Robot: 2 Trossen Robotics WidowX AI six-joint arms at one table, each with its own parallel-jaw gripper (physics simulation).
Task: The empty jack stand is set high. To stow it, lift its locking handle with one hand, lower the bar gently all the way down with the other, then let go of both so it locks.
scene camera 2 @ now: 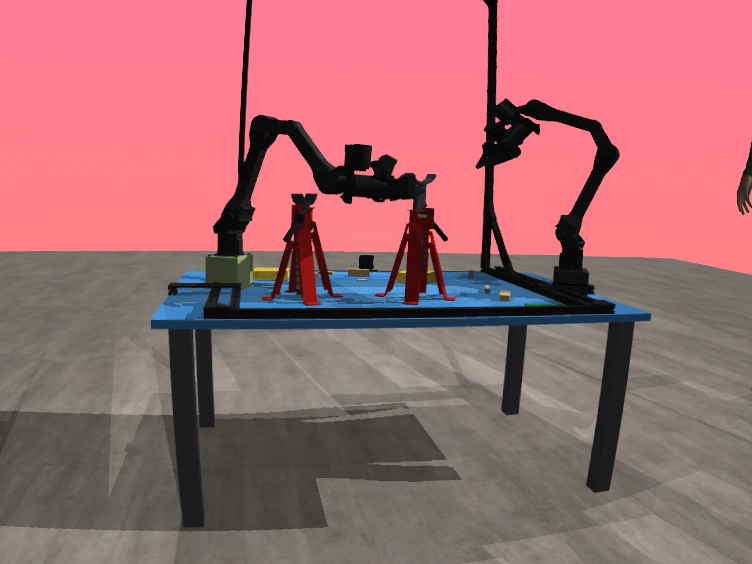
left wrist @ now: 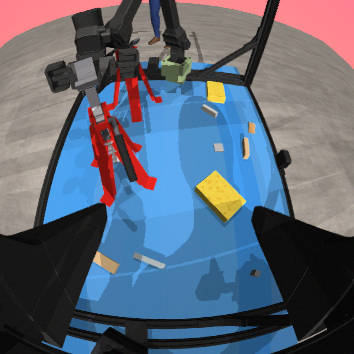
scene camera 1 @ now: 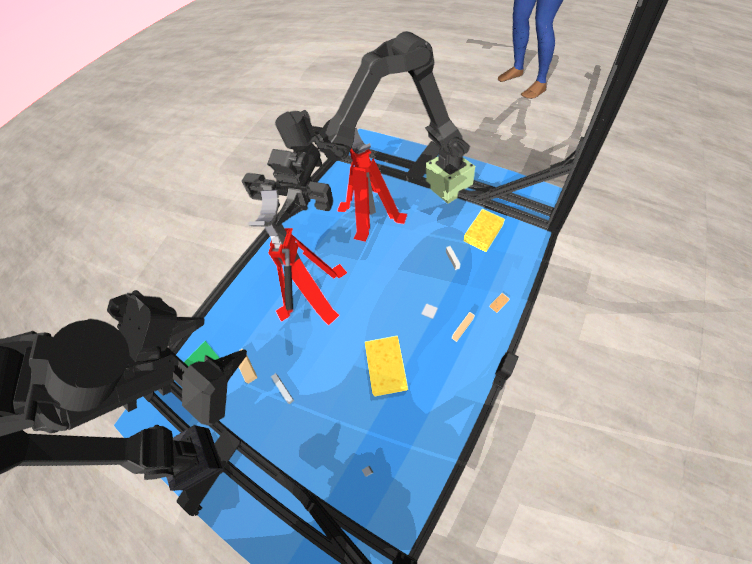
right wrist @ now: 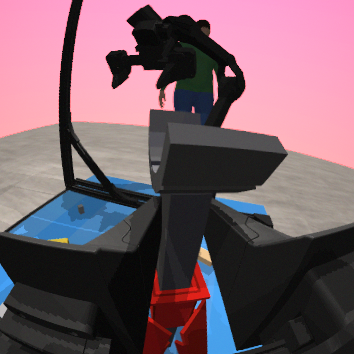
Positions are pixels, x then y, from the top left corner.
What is the left gripper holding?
Nothing.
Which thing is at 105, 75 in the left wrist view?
The right gripper.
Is the left gripper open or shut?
Open.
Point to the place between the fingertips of the left gripper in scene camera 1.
223, 336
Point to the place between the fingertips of the right gripper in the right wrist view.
180, 203
